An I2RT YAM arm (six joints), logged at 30 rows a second.
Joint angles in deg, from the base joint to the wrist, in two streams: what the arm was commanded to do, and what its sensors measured. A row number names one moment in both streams.
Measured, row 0:
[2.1, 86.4, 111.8, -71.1, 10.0, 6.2]
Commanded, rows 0 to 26:
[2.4, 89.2, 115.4, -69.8, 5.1, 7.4]
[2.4, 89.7, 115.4, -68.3, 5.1, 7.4]
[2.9, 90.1, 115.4, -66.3, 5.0, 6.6]
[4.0, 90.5, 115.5, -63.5, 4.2, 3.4]
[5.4, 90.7, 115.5, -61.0, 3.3, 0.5]
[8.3, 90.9, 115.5, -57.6, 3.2, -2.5]
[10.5, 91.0, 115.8, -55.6, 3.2, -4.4]
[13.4, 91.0, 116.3, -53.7, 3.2, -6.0]
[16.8, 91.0, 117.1, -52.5, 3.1, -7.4]
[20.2, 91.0, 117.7, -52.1, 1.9, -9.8]
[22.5, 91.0, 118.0, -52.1, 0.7, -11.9]
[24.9, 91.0, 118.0, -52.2, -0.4, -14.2]
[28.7, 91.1, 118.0, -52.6, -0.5, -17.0]
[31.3, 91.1, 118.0, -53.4, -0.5, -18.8]
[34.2, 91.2, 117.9, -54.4, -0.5, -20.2]
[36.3, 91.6, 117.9, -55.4, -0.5, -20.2]
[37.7, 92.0, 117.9, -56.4, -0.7, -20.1]
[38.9, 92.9, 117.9, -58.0, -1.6, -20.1]
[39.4, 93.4, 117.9, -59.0, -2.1, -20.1]
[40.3, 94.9, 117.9, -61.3, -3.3, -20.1]
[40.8, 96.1, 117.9, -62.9, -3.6, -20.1]
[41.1, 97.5, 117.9, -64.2, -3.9, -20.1]
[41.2, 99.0, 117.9, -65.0, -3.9, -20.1]
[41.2, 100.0, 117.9, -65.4, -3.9, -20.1]
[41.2, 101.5, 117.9, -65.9, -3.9, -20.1]
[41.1, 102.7, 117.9, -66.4, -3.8, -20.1]
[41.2, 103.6, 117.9, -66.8, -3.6, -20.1]
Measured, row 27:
[40.9, 100.8, 117.5, -65.9, -3.1, -19.4]
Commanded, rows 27 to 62:
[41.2, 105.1, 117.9, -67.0, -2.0, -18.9]
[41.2, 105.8, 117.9, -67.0, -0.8, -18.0]
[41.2, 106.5, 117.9, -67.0, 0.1, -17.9]
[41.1, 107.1, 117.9, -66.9, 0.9, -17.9]
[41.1, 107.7, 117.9, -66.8, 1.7, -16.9]
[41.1, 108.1, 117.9, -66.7, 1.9, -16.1]
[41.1, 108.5, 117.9, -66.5, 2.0, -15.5]
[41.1, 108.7, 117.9, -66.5, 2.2, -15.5]
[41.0, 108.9, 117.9, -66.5, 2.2, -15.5]
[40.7, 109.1, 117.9, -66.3, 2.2, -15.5]
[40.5, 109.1, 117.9, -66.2, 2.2, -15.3]
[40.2, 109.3, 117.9, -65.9, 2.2, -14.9]
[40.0, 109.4, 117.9, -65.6, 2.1, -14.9]
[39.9, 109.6, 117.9, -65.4, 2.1, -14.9]
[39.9, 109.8, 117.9, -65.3, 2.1, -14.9]
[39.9, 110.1, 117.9, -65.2, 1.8, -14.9]
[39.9, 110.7, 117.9, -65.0, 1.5, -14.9]
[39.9, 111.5, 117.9, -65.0, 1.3, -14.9]
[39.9, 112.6, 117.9, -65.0, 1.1, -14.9]
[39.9, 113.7, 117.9, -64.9, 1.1, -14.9]
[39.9, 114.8, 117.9, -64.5, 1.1, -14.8]
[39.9, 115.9, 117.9, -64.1, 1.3, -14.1]
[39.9, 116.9, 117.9, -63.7, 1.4, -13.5]
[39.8, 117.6, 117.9, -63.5, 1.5, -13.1]
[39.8, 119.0, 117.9, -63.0, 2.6, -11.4]
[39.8, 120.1, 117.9, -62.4, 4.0, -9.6]
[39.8, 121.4, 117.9, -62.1, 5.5, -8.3]
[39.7, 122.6, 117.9, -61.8, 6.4, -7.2]
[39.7, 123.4, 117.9, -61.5, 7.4, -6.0]
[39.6, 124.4, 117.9, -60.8, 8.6, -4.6]
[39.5, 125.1, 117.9, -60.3, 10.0, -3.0]
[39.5, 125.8, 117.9, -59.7, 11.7, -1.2]
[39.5, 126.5, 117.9, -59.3, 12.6, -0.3]
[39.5, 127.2, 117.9, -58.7, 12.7, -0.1]
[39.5, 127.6, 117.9, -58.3, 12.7, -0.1]
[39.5, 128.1, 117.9, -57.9, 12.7, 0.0]
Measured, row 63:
[39.7, 126.4, 117.5, -58.8, 10.2, -2.9]
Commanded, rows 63 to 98:
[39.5, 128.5, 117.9, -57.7, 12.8, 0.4]
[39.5, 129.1, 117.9, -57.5, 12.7, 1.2]
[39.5, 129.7, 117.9, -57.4, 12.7, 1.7]
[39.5, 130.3, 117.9, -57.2, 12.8, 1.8]
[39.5, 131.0, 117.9, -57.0, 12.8, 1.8]
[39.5, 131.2, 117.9, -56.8, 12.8, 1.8]
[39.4, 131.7, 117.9, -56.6, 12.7, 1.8]
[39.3, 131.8, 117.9, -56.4, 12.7, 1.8]
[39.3, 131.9, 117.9, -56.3, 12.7, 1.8]
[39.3, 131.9, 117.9, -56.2, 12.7, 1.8]
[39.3, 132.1, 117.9, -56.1, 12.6, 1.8]
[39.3, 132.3, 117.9, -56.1, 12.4, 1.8]
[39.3, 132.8, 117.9, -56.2, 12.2, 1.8]
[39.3, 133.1, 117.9, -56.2, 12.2, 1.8]
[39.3, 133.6, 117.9, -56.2, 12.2, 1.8]
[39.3, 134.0, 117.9, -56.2, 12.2, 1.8]
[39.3, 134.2, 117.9, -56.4, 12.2, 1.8]
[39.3, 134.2, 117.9, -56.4, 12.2, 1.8]
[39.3, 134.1, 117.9, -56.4, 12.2, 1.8]
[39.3, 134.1, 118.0, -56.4, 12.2, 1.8]
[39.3, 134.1, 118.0, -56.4, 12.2, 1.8]
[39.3, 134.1, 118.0, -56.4, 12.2, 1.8]
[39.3, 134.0, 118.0, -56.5, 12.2, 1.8]
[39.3, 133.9, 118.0, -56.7, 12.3, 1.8]
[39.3, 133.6, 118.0, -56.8, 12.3, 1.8]
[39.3, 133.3, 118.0, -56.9, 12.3, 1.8]
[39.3, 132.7, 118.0, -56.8, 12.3, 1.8]
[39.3, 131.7, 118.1, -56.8, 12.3, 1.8]
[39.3, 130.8, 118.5, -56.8, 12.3, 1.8]
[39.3, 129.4, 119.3, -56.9, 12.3, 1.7]
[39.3, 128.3, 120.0, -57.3, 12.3, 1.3]
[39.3, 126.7, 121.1, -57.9, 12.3, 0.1]
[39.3, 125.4, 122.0, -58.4, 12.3, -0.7]
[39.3, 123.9, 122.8, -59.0, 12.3, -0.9]
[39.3, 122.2, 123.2, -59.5, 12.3, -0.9]
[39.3, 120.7, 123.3, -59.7, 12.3, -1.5]
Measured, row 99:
[39.3, 130.2, 119.4, -59.2, 11.8, 0.4]
